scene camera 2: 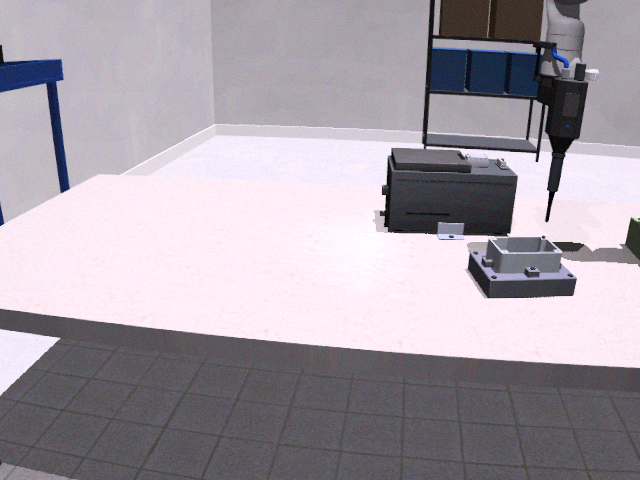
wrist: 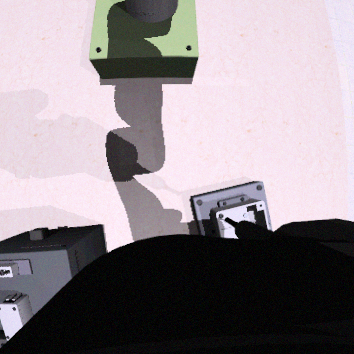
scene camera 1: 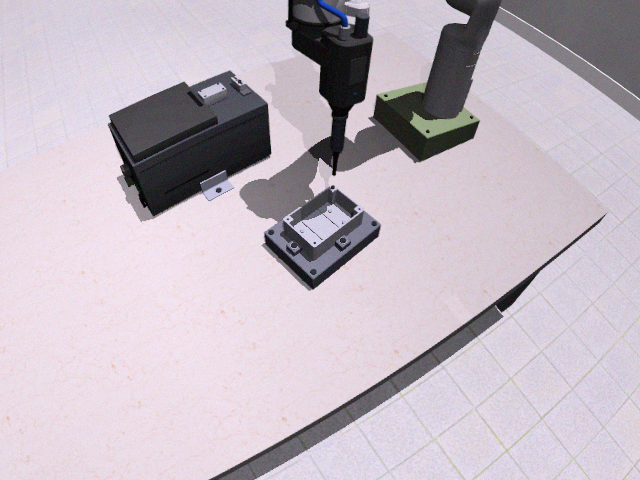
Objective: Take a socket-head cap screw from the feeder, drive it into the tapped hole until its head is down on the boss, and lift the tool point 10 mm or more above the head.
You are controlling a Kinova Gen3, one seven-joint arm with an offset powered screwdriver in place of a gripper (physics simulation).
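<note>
My screwdriver (scene camera 1: pixel 333 174) (scene camera 2: pixel 547 221) (wrist: pixel 227 219) points down with its bare dark tip in the air, a clear gap above the far corner boss of the grey open housing (scene camera 1: pixel 325 244) (scene camera 2: pixel 527 262). No screw shows on the tip. A small dark screw head (scene camera 1: pixel 332 187) (scene camera 2: pixel 543 237) (wrist: pixel 221 215) sits on that corner boss, apart from the tip. In scene camera 2 it stands slightly above the rim. The housing sits on a dark grey fixture plate (scene camera 1: pixel 321 271) (scene camera 2: pixel 532 288) (wrist: pixel 209 198). The black feeder (scene camera 1: pixel 201 147) (scene camera 2: pixel 449 198) (wrist: pixel 87 250) stands to the left.
A small metal bracket (scene camera 1: pixel 217 188) (scene camera 2: pixel 450 230) lies at the feeder's front foot. The arm's green base block (scene camera 1: pixel 423 136) (wrist: pixel 145 67) stands behind and right of the housing. A shelf rack (scene camera 2: pixel 427 103) and a blue-framed bench (scene camera 2: pixel 55 124) stand beyond the table.
</note>
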